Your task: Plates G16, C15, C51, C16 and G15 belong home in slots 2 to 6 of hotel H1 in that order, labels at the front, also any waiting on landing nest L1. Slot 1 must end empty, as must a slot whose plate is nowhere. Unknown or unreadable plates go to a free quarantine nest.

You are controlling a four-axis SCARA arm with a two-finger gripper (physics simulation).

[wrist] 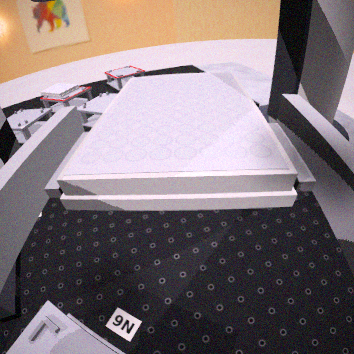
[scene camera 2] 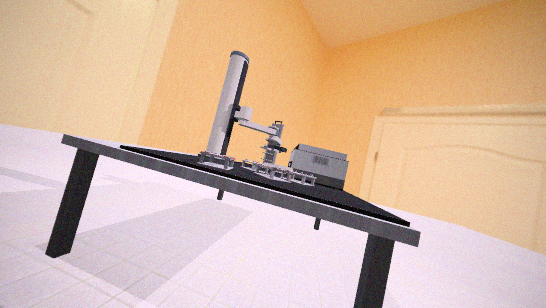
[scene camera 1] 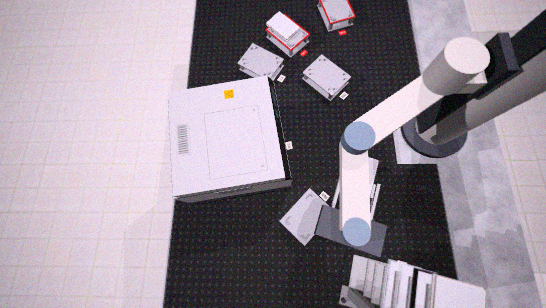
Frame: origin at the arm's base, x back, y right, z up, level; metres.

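Seen in the pictures: gripper, fingertip midpoint: (wrist: pixel 176 114); arm's base at its link origin: (scene camera 1: pixel 432 128).
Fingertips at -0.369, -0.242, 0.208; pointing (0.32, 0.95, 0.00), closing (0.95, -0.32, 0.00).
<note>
Offsets run from my fingertips to a thing's top centre, as dx, dy, dz. "spot": to the spot under its first point. Level surfaces: height alone.
My gripper (wrist: pixel 176 114) is shut on a white lidded plate {+0.005, +0.013, +0.002} (wrist: pixel 180 120) (scene camera 1: pixel 373 170), held level above the mat. The side facing the wrist camera shows no readable label. In scene camera 1 the arm covers much of the plate. Hotel H1 {spot: +0.014, -0.350, -0.084} (scene camera 1: pixel 367 297) stands at the lower right of that view with several plates in it; their labels cannot be read. Another white plate {-0.236, +0.712, -0.124} (scene camera 1: pixel 283 25) (wrist: pixel 61 90) rests on a red-rimmed nest {-0.216, +0.691, -0.139} (scene camera 1: pixel 296 44) (wrist: pixel 70 98). A second red-rimmed nest {+0.009, +0.820, -0.139} (scene camera 1: pixel 336 11) (wrist: pixel 125 72) is bare. Landing nest L1 cannot be told by its label.
Nest N6 {-0.156, -0.108, -0.139} (scene camera 1: pixel 300 220) (wrist: pixel 55 335) lies beside the gripper body, bare on top. Two plain nests {spot: -0.334, +0.536, -0.145} (scene camera 1: pixel 260 62) {spot: -0.053, +0.454, -0.145} (scene camera 1: pixel 327 77) stand beyond the large white instrument {-0.426, +0.140, +0.056} (scene camera 1: pixel 235 142) (scene camera 2: pixel 320 162). The arm's column (scene camera 2: pixel 227 105) rises beside the mat {dz -0.194} (scene camera 1: pixel 240 260).
</note>
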